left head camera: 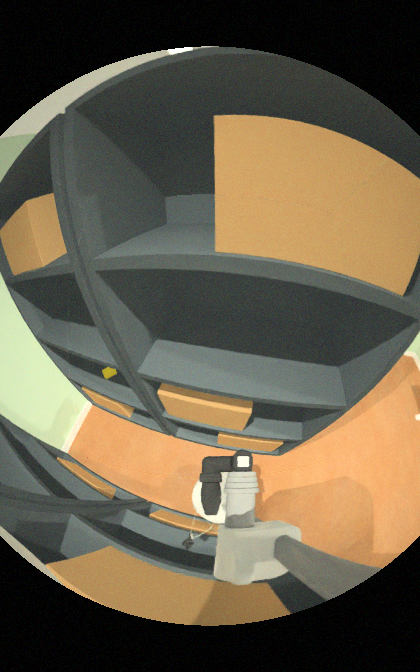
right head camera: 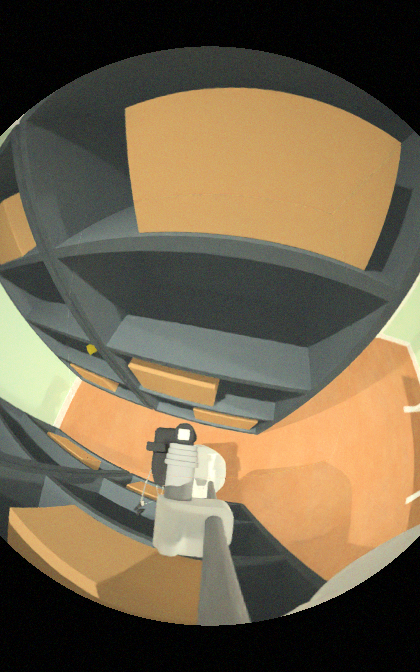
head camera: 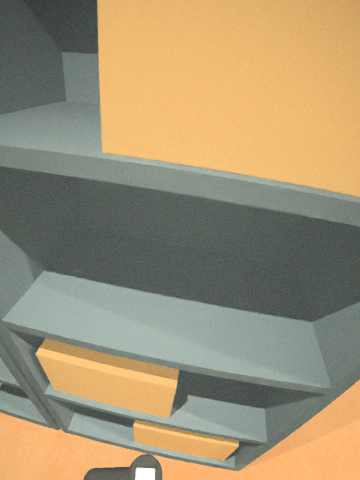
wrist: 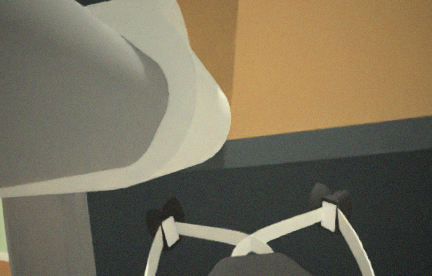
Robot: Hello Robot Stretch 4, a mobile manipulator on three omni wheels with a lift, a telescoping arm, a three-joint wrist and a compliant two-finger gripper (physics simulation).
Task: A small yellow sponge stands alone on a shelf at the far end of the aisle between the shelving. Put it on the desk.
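Frame: origin at the robot's base, x right, y back, z down, level; metres.
Seen in the pictures: gripper, between the fingertips: [wrist: 246,208].
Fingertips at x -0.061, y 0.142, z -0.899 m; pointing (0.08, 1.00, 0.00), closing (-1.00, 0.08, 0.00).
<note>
A point is followed by its place in that frame.
The small yellow sponge [left head camera: 109,372] [right head camera: 91,349] sits on a lower shelf of the far shelving section, left of the upright divider. It does not show in the head or wrist view. My gripper [wrist: 246,208] @[x -0.061, y 0.142, z -0.899 m] is open and empty, its two dark fingertips apart in front of the opposite shelving's dark opening. It also shows small in the left head view [left head camera: 188,541] and the right head view [right head camera: 140,508], on the other side of the aisle from the sponge. The desk top does not show; white feet [right head camera: 412,409] that look like the desk's show at the right edge.
Large cardboard boxes [head camera: 225,90] @[x 0.054, y -0.411, z -1.514 m] [left head camera: 310,200] [right head camera: 260,165] stand on the shelving facing the head. Another large box [left head camera: 150,585] [right head camera: 90,545] [wrist: 330,65] @[x -0.168, y 0.212, z -1.033 m] is on the opposite shelving, close to the arm. Orange floor [left head camera: 135,450] runs between the units to the green wall [left head camera: 30,380].
</note>
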